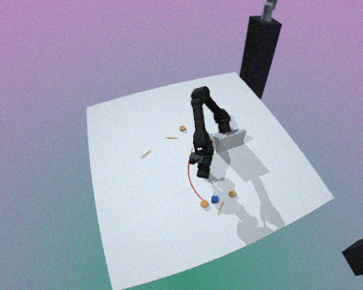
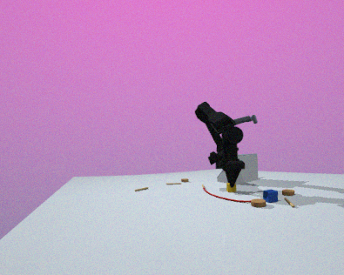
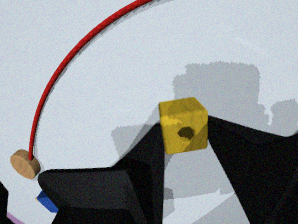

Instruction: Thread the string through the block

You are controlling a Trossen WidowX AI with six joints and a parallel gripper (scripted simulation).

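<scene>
The yellow block lies right at my gripper tip. From my gripper tip the other things lie so: blue cube: 180 mm to the left, 20 mm ahead.
</scene>
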